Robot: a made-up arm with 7 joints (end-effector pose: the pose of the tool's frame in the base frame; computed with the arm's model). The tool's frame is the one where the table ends.
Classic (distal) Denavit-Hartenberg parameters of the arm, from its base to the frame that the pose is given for. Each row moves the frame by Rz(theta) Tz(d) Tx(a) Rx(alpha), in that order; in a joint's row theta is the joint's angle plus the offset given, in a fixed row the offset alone. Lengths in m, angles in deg.
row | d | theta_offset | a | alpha
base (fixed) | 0 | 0 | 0 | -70
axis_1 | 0 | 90 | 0 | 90
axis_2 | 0 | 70 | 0 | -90
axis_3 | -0.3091 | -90 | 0.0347 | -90
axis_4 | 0 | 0 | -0.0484 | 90
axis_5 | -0.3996 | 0 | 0 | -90
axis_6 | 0 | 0 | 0 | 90
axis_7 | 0 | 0 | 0 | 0
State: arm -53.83 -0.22 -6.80 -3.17 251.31 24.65 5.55
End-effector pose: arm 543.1 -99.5 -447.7 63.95 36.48 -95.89
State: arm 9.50 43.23 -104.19 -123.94 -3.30 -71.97 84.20
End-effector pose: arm -139.0 -198.1 -334.7 -153.82 12.71 -2.56
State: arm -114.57 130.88 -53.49 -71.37 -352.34 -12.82 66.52
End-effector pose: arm 16.9 439.2 445.1 168.68 -19.38 -139.46
Working (the frame after each row of the table, in the pose's form):
after base (fixed): 0.0 0.0 0.0 -70.00 0.00 0.00
after axis_1: 0.0 0.0 0.0 21.81 -23.00 -8.89
after axis_2: 0.0 0.0 0.0 -101.91 29.14 -166.62
after axis_3: -85.1 286.3 87.0 24.42 -64.14 -2.98
after axis_4: -106.7 329.2 81.3 156.43 -6.70 -63.30
after axis_5: 16.9 439.2 445.1 67.45 -9.70 -70.42
after axis_6: 16.9 439.2 445.1 157.77 2.16 -75.30

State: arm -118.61 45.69 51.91 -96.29 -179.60 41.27 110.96
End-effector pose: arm -12.1 316.2 435.0 -89.54 -14.15 -100.16
Working (the frame after each row of the table, in the pose's form):
after base (fixed): 0.0 0.0 0.0 -70.00 0.00 0.00
after axis_1: 0.0 0.0 0.0 22.52 -26.74 -10.57
after axis_2: 0.0 0.0 0.0 -123.87 -6.50 112.52
after axis_3: 223.9 98.9 191.9 136.30 -36.72 137.92
after axis_4: 258.8 114.3 221.7 -132.65 38.02 -156.27
after axis_5: -12.1 316.2 435.0 42.86 -38.31 23.39
after axis_6: -12.1 316.2 435.0 89.22 -54.89 80.59

